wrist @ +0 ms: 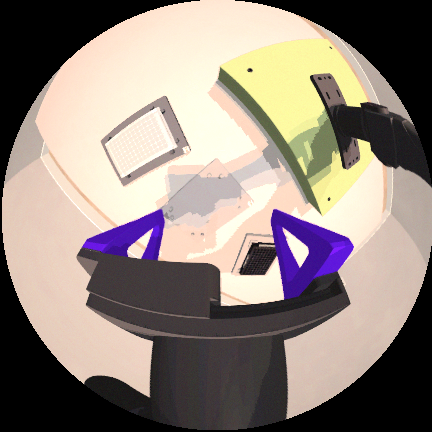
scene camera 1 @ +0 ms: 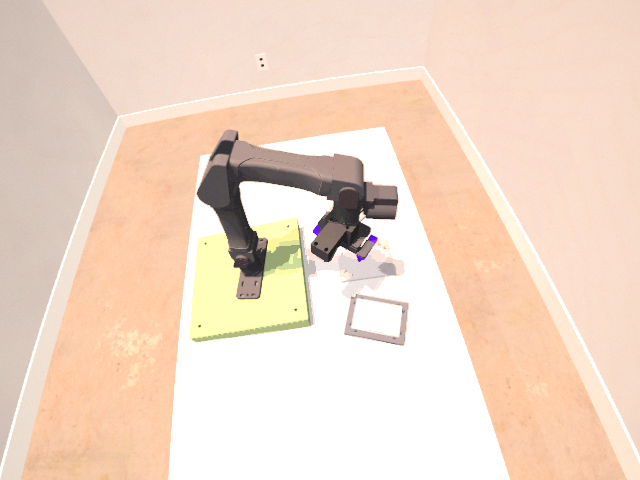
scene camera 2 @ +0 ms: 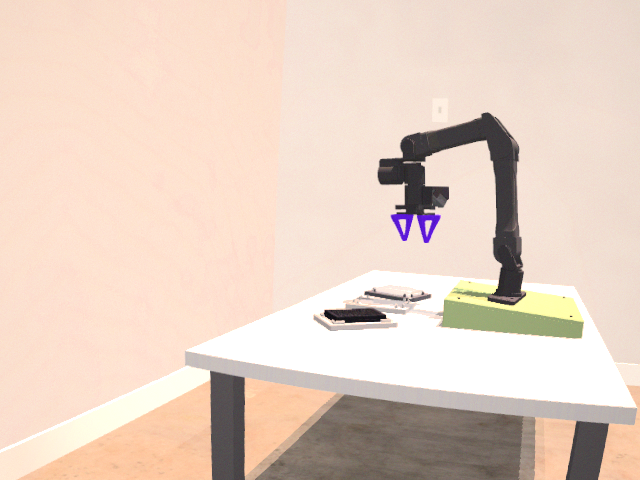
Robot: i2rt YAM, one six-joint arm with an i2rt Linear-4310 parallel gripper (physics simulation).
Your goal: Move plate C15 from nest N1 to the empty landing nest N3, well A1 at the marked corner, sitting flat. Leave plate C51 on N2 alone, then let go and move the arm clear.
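Observation:
A white plate [scene camera 1: 377,317] [scene camera 2: 398,290] [wrist: 142,140] lies flat in a dark grey nest [scene camera 1: 374,336] [scene camera 2: 419,298] [wrist: 171,117]. A black plate [scene camera 2: 355,314] [wrist: 258,259] sits on a pale nest [scene camera 2: 361,325] [wrist: 245,247]; the arm hides it in scene camera 1. A pale nest with small pins and no plate [scene camera 1: 361,271] [scene camera 2: 379,306] [wrist: 210,190] lies between these two. No plate or nest labels are readable, nor is the marked corner. My gripper [scene camera 1: 342,242] [scene camera 2: 415,240] [wrist: 217,214] is open and empty, with purple fingers pointing down, high above the nests.
The arm's base stands on a yellow-green block [scene camera 1: 217,289] [scene camera 2: 511,322] [wrist: 280,80] beside the nests. All of these stand on a white table [scene camera 1: 310,403] [scene camera 2: 439,366]. Walls rise beyond it.

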